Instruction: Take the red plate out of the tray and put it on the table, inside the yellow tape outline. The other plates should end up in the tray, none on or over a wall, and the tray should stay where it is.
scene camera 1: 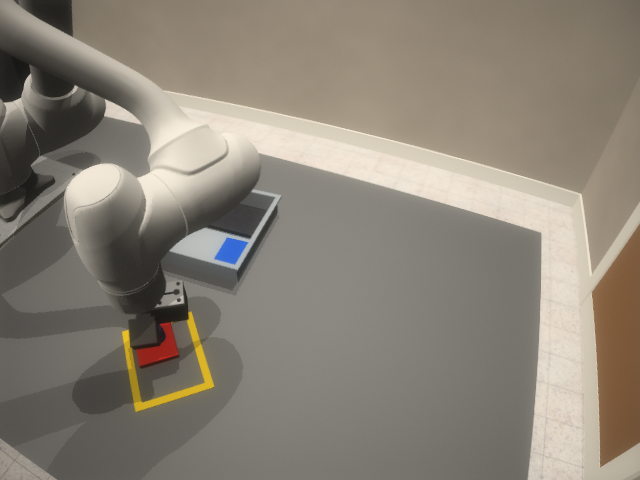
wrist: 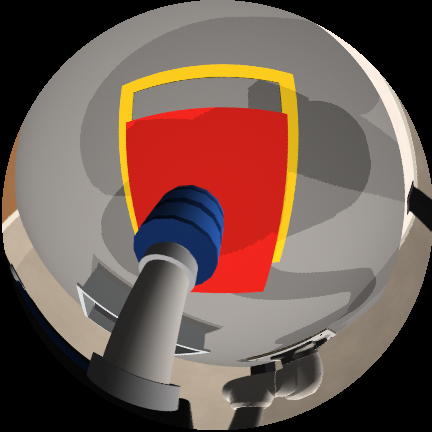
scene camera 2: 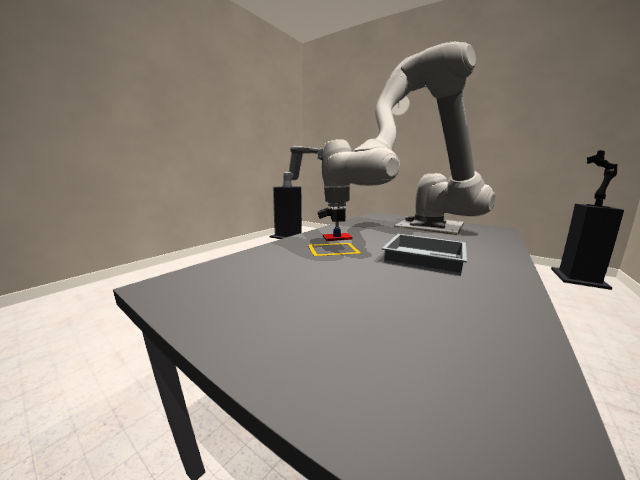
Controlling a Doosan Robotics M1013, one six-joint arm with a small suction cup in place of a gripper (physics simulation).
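Pixels of known places: end effector, tool point: [wrist: 193,209] [scene camera 2: 337,238]; arm's base, origin of the base link: [scene camera 1: 11,194] [wrist: 298,349] [scene camera 2: 428,224].
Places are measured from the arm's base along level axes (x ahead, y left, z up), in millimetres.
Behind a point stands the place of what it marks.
My suction cup [scene camera 1: 161,334] [scene camera 2: 337,233] [wrist: 185,225] is shut on the red plate [scene camera 1: 160,353] {x 673, y -284, z 35 mm} [scene camera 2: 345,237] {x 656, y -222, z 36 mm} [wrist: 215,150] {x 661, y -286, z 35 mm}, which hangs level a little above the table. In scene camera 1 the plate shows over the rear part of the yellow tape outline [scene camera 1: 200,353] {x 716, y -237, z -12 mm} [scene camera 2: 336,253] {x 710, y -231, z -11 mm} [wrist: 222,70] {x 700, y -337, z -12 mm}. In the wrist view it hides much of the outline, and its near edge reaches past the outline's near end. The grey tray [scene camera 1: 206,268] {x 643, y -61, z 4 mm} [scene camera 2: 423,259] {x 714, y 59, z 18 mm} [wrist: 105,287] {x 683, y -61, z 4 mm} stands apart from the outline. A blue plate [scene camera 1: 231,250] {x 668, y 8, z -1 mm} and a black plate [scene camera 1: 240,219] {x 646, y 106, z 0 mm} lie in it. The arm hides part of the tray.
The arm's base plate [scene camera 2: 400,225] {x 110, y -135, z -5 mm} is at the back of the grey table [scene camera 1: 387,310] {x 1016, y -35, z -14 mm} [scene camera 2: 387,335] {x 1085, y 50, z -14 mm}. Two dark pedestals [scene camera 2: 287,211] [scene camera 2: 591,245] with small arms stand beyond the table. Walls are behind them.
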